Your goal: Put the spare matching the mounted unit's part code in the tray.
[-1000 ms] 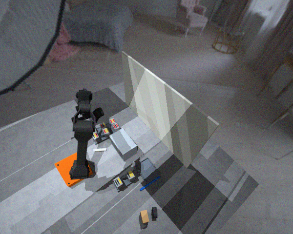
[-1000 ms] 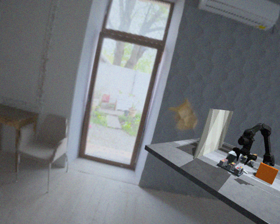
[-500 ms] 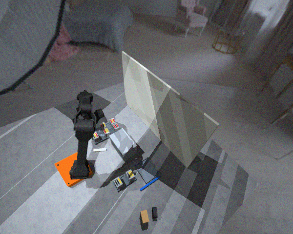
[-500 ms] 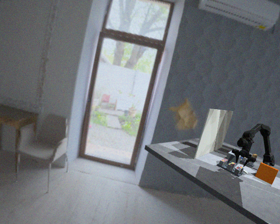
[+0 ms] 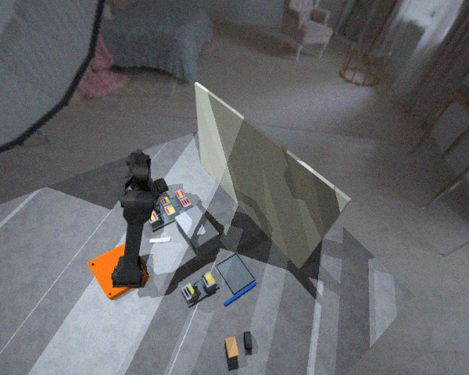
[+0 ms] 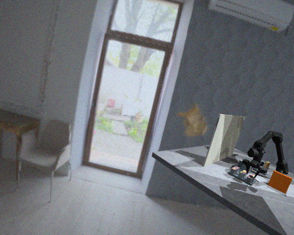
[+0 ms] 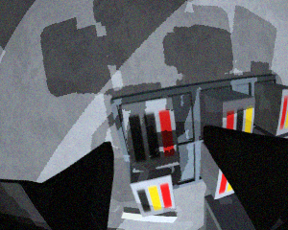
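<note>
Now: gripper tip 20 mm above the grey spare. Also, from my gripper tip: pale grey mounted unit 210 mm to the right, 110 mm ahead, 10 mm below; tan block 620 mm to the right, 30 mm below, 10 mm behind; tall beige panel 350 mm ahead, 210 mm to the right, 160 mm above.
</note>
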